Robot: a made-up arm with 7 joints. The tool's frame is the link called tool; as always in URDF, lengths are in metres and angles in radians. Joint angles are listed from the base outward. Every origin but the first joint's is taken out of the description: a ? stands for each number. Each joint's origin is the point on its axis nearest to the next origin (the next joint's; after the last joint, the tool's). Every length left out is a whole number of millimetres.
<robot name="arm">
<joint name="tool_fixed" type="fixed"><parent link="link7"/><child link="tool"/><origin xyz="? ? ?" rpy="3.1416 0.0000 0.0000"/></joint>
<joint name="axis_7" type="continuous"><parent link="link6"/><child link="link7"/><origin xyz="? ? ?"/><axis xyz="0 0 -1"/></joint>
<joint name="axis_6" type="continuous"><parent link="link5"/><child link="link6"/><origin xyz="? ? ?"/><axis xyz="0 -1 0"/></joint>
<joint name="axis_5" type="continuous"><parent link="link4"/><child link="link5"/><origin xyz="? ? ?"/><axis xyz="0 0 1"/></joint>
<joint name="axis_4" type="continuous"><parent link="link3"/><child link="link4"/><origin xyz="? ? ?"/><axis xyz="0 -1 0"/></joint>
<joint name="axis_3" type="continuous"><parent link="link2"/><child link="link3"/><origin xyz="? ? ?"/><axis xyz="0 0 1"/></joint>
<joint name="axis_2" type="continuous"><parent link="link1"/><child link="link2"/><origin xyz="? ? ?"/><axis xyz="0 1 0"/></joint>
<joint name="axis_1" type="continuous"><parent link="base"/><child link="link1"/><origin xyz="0.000 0.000 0.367"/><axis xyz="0 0 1"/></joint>
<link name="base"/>
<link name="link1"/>
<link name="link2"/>
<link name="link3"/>
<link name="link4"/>
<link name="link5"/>
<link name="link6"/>
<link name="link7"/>
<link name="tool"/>
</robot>
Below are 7 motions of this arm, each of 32 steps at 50 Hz.
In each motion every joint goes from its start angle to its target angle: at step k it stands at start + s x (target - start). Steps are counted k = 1, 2, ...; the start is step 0. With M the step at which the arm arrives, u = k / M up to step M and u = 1 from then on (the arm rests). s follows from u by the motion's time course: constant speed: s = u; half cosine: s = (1 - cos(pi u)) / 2; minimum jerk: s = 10 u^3 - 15 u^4 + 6 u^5.
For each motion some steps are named. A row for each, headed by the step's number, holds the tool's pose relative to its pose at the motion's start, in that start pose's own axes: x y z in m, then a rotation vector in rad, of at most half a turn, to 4 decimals.
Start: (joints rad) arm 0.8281 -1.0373 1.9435 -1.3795 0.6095 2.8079 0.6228
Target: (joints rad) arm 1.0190 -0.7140 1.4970 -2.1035 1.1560 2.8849 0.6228
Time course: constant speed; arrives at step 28
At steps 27, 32:
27: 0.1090 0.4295 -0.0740 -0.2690 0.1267 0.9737
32: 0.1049 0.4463 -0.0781 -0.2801 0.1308 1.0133

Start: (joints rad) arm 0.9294 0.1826 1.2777 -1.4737 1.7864 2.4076 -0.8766
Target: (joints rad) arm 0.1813 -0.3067 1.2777 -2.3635 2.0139 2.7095 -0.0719
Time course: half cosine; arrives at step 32
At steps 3, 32:
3: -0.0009 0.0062 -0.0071 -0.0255 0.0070 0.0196
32: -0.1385 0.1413 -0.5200 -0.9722 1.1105 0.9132

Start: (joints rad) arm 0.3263 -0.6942 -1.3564 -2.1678 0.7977 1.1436 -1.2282
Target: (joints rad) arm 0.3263 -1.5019 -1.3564 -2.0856 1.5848 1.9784 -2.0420
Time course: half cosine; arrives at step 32
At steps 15, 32:
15: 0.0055 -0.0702 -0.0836 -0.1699 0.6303 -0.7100
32: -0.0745 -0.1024 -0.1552 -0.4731 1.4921 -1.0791

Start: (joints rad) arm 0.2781 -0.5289 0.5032 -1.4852 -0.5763 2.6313 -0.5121
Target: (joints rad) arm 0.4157 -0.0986 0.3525 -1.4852 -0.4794 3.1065 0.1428
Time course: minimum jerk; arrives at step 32
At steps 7, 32:
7: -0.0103 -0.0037 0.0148 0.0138 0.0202 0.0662
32: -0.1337 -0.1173 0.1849 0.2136 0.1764 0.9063

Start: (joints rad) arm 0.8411 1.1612 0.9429 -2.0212 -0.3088 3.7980 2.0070
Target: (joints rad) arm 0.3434 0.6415 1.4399 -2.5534 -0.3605 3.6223 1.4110
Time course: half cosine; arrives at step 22
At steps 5, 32:
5: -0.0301 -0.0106 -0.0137 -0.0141 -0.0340 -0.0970
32: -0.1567 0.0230 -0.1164 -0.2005 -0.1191 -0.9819

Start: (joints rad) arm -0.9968 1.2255 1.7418 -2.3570 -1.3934 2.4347 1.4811
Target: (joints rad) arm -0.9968 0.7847 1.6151 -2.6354 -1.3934 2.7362 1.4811
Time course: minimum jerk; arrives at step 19
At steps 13, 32:
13: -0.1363 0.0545 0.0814 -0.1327 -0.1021 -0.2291
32: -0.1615 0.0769 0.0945 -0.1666 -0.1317 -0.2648

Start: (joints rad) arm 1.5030 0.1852 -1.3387 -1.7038 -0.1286 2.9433 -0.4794
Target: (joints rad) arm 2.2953 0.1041 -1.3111 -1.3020 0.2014 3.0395 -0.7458
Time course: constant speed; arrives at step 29
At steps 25, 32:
25: 0.2410 -0.1267 -0.3215 0.3375 0.8526 0.0090
32: 0.2531 -0.1326 -0.3798 0.4021 0.9785 0.0369

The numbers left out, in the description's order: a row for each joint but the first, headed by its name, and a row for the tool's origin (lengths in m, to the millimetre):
tool: 0.000 0.000 0.000
axis_7: 0.125 0.000 0.000
axis_6: 0.000 0.000 0.000
axis_5: -0.100 0.000 0.466
axis_4: 0.085 0.000 0.000
axis_3: 0.000 0.000 0.269
axis_2: 0.000 0.000 0.000

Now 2 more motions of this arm.
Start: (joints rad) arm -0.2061 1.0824 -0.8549 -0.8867 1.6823 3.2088 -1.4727
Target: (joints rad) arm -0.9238 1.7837 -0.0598 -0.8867 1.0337 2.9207 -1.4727
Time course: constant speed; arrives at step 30
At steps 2, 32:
2: -0.0434 -0.0080 0.0190 0.0349 -0.0674 -0.0313
32: -0.6974 -0.1187 -0.0347 0.6255 -0.9138 0.1456

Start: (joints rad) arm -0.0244 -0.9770 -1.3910 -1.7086 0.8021 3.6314 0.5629
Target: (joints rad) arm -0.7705 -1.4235 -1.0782 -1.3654 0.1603 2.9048 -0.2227
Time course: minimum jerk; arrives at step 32
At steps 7, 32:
7: 0.0249 -0.0375 -0.0050 0.0499 -0.0250 -0.0554
32: 0.3347 -0.4234 -0.4185 0.6423 0.2192 -1.0665

